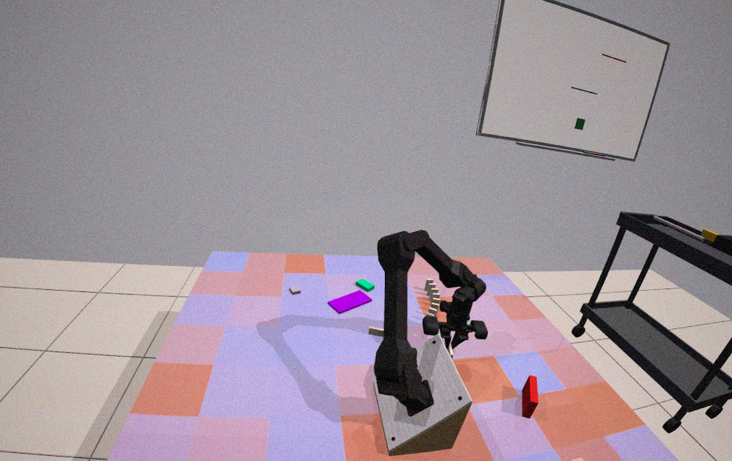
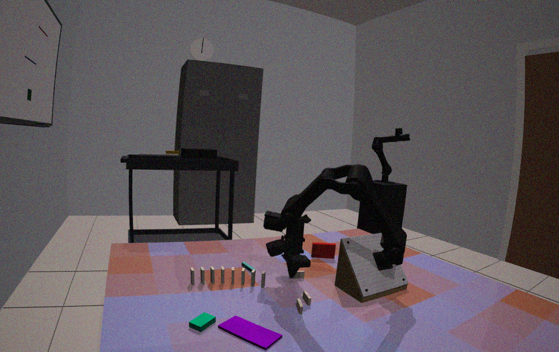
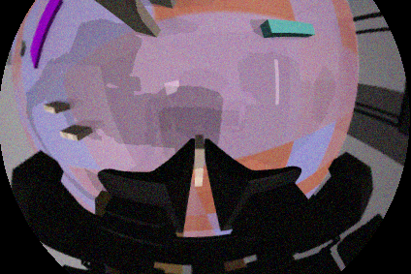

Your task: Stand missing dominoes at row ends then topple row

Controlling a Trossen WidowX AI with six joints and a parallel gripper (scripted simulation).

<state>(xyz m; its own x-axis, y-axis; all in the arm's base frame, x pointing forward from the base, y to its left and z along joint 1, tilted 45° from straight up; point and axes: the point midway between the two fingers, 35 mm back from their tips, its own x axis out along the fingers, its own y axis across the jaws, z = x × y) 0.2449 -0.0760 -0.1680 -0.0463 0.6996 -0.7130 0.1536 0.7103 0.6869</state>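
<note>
My gripper tip is 12 cm short of the teal bar and 11 cm to the left of it. From my gripper tip the other things lie so: purple plate: 28 cm to the left, 24 cm ahead; red block: 22 cm behind, 15 cm to the right, 2 cm above; green block: 35 cm ahead, 22 cm to the left.
</note>
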